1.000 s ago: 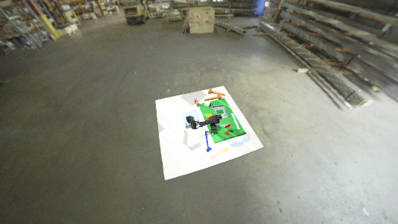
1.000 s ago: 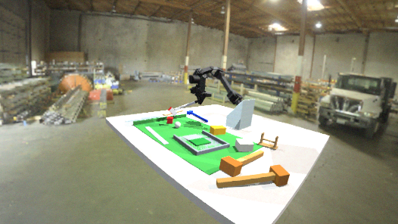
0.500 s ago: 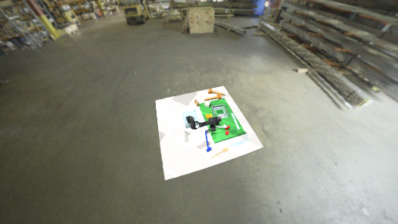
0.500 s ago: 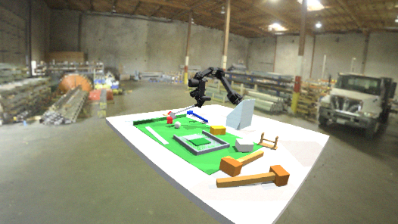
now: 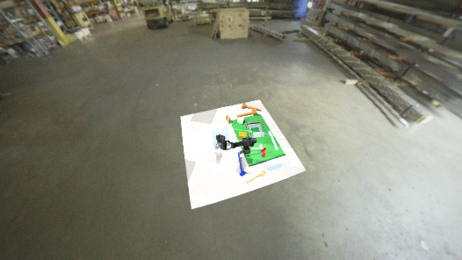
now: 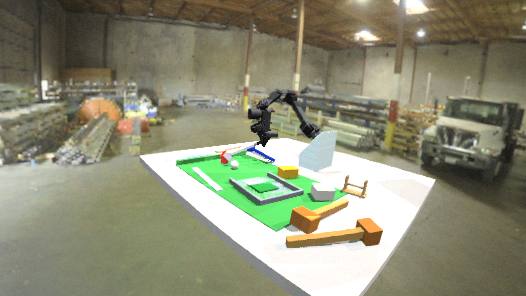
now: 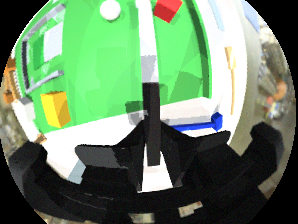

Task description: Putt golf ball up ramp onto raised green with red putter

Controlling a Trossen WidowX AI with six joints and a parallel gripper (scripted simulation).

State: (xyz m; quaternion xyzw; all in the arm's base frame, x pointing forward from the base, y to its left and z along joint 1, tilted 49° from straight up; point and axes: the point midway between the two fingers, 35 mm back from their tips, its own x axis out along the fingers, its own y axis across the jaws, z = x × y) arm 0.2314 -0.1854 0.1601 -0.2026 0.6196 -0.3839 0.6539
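Right now my gripper tip is 12 cm short of the red putter, 3 cm to the left of it and 1 cm above it. The rest, counted from my gripper tip: white golf ball 22 cm ahead, 1 cm to the left, 7 cm below; red cube 20 cm ahead, 11 cm to the right, 7 cm below; blue putter 10 cm behind, 11 cm to the right, 8 cm below.
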